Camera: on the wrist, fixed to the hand. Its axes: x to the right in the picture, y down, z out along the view.
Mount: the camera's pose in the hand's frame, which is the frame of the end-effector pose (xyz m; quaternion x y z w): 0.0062 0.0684 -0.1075 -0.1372 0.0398 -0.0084 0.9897
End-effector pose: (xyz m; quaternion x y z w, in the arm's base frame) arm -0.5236 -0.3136 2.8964 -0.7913 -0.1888 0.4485 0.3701
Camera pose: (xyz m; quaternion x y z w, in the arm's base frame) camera -0.4313 -0.3992 2.8760 -0.8502 -0.2403 0.3834 0.2690
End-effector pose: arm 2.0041 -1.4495 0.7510 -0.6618 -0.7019 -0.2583 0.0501
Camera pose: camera 2.0395 -1.4907 0.8664 0.6457 0.6628 0.3787 0.0155
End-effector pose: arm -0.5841 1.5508 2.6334 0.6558 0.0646 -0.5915 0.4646
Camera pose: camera -0.4620 1.5833 2.6505 0.6083 0.1691 -0.5544 0.5423
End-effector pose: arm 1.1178 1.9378 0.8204 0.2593 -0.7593 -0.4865 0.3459
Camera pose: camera 1.1936 1.9000 0.9158 0.2349 -0.6688 -0.5782 0.4040
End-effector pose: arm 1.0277 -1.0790 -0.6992 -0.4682 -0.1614 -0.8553 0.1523
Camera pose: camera 0.9719 -1.1864 -0.7396 -0.4489 -0.0403 -0.8886 0.0857
